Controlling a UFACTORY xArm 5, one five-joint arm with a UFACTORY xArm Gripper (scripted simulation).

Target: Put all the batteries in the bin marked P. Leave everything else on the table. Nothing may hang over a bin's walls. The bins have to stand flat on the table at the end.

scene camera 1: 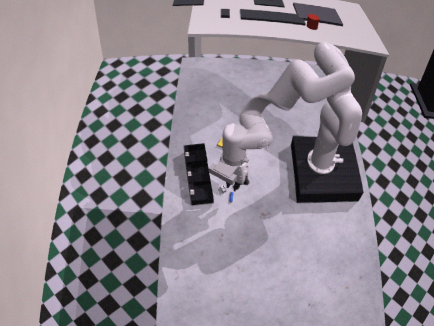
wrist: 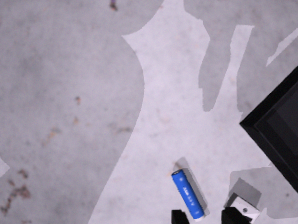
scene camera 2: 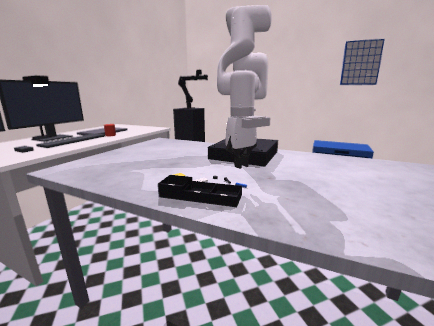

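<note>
You've got the gripper in the pictures, and there's a blue battery and a P bin showing too.
</note>
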